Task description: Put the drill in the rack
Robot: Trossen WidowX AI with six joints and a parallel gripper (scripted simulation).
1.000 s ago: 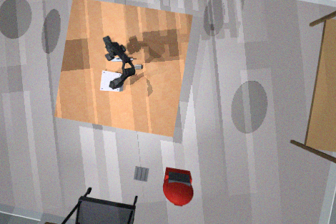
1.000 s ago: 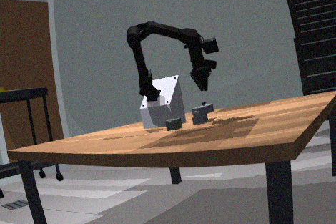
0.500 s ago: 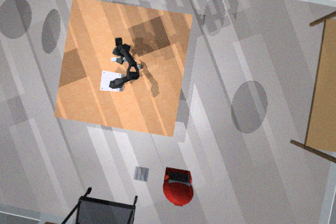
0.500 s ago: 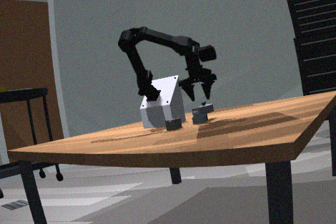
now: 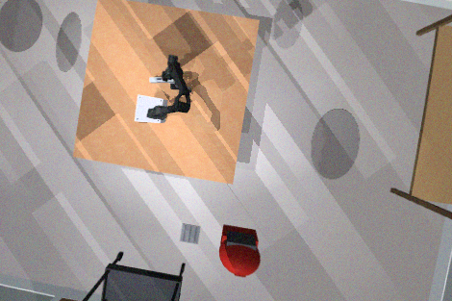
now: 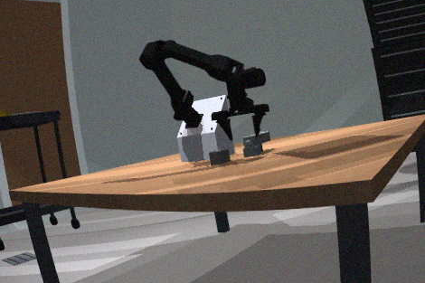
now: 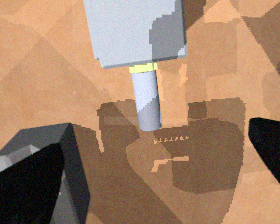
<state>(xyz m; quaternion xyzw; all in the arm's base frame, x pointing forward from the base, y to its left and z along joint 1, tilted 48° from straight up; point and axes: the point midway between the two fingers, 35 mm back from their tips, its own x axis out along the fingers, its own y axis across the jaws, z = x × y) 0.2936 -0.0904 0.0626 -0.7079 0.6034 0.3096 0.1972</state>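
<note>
The drill is 60 mm to the left of my gripper tip, 20 mm below it and 20 mm behind it. The rest, counted from my gripper tip: grey housing block: 120 mm to the left, 30 mm behind, 20 mm below.
</note>
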